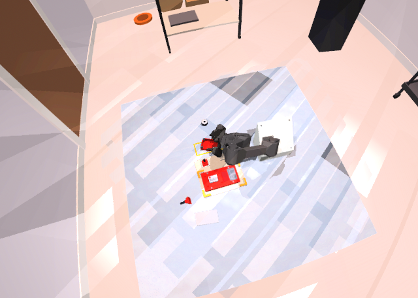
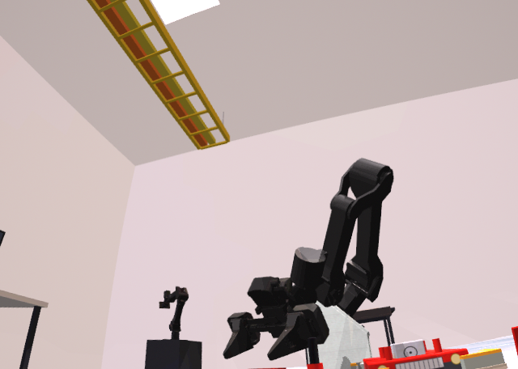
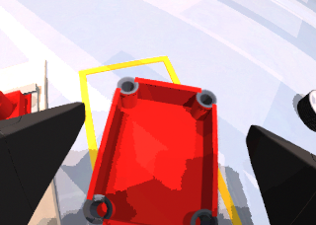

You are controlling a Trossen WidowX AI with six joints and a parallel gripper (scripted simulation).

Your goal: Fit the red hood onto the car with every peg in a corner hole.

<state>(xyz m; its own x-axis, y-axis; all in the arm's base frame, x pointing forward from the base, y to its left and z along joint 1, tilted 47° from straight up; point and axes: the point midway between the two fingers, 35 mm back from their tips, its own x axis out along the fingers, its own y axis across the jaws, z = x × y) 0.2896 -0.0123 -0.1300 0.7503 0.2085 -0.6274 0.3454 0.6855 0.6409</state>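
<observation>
The red hood is 10 mm behind my gripper tip and 30 mm below it. Also, from my gripper tip: grey engine block 10 mm ahead, 230 mm to the left, 20 mm below; then jig 30 mm behind, 200 mm to the left, 30 mm below.
</observation>
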